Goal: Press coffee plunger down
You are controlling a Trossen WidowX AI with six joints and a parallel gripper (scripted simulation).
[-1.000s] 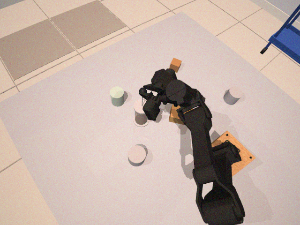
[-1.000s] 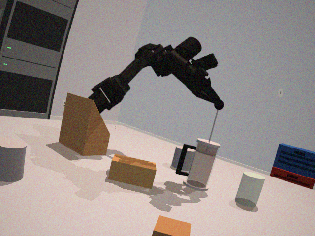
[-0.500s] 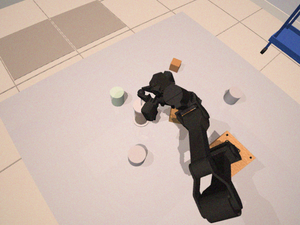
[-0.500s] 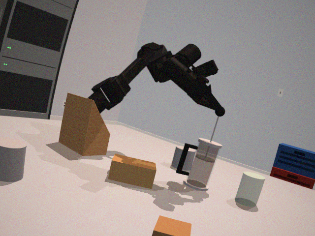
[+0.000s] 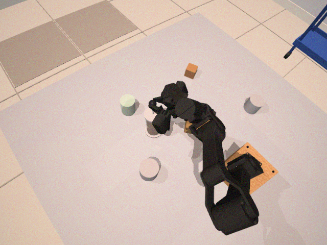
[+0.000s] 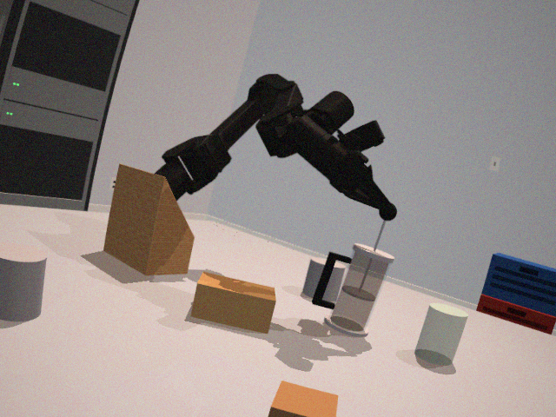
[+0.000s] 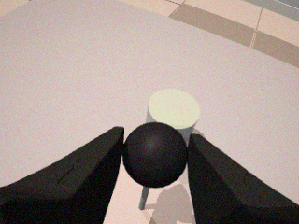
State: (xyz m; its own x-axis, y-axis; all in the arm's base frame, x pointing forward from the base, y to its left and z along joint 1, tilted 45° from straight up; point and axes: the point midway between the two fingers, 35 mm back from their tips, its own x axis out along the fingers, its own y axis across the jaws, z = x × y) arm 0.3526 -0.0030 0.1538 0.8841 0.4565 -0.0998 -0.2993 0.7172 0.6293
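The glass coffee press is 100 mm below my gripper tip, 30 mm behind it and 10 mm to the right of it. Also, from my gripper tip: orange box: 180 mm below, 160 mm to the right, 140 mm behind; then pale green cylinder: 160 mm below, 130 mm ahead, 10 mm to the left.
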